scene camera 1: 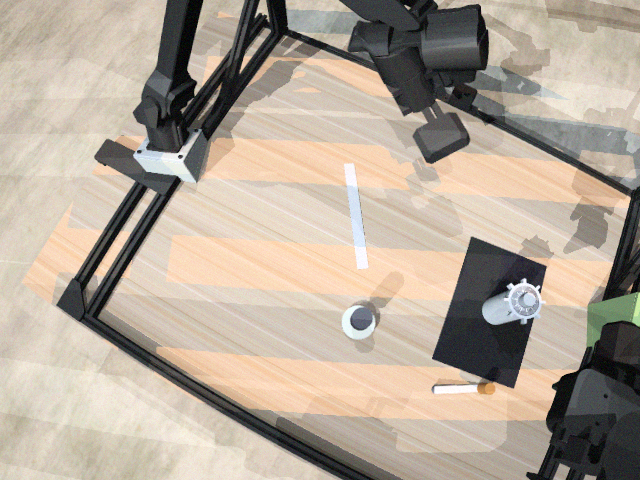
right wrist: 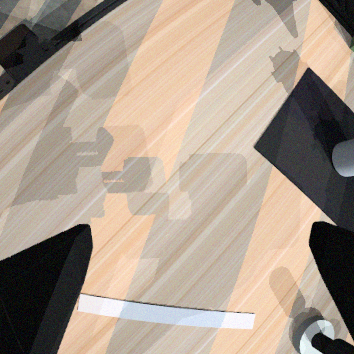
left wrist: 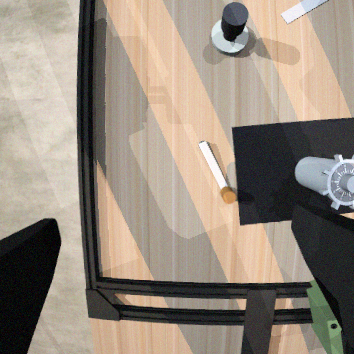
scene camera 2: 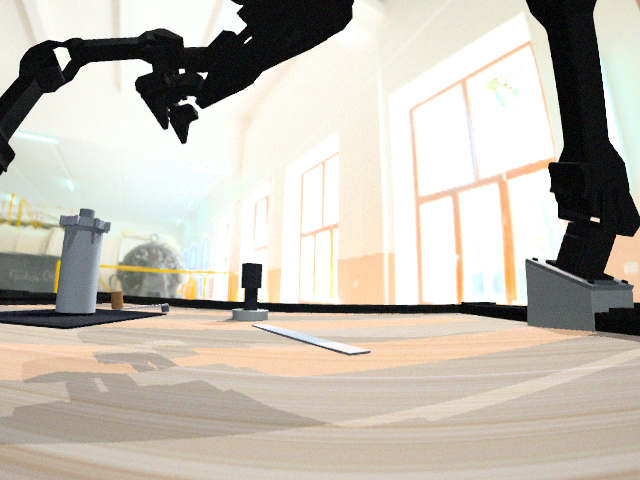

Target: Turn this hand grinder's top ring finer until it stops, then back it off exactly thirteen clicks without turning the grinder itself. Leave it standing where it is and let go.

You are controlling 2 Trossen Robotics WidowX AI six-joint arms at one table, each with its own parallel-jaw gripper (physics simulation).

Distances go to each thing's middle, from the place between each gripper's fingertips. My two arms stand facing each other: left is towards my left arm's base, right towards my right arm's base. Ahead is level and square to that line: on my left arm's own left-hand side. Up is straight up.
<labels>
Right now my left hand is 23 cm above the numbered top ring (scene camera 1: pixel 512 298), 18 cm past it and 3 cm to the right of it. From my left hand the other things lie so: hand grinder (scene camera 2: pixel 79 267) (28 cm below, 18 cm behind, 3 cm to the left); dark knob on round base (scene camera 2: pixel 251 276) (31 cm below, 19 cm to the right, 7 cm behind); flat strip (scene camera 1: pixel 357 227) (36 cm below, 27 cm to the right, 26 cm behind).
Now: the flat strip 9 cm ahead of my right hand, 7 cm to the right of it and 21 cm below it. Round my right hand: hand grinder: 17 cm ahead, 23 cm to the left, 14 cm below; then dark knob on round base: 28 cm ahead, 1 cm to the left, 17 cm below; then numbered top ring: 17 cm ahead, 23 cm to the left, 9 cm below.
</labels>
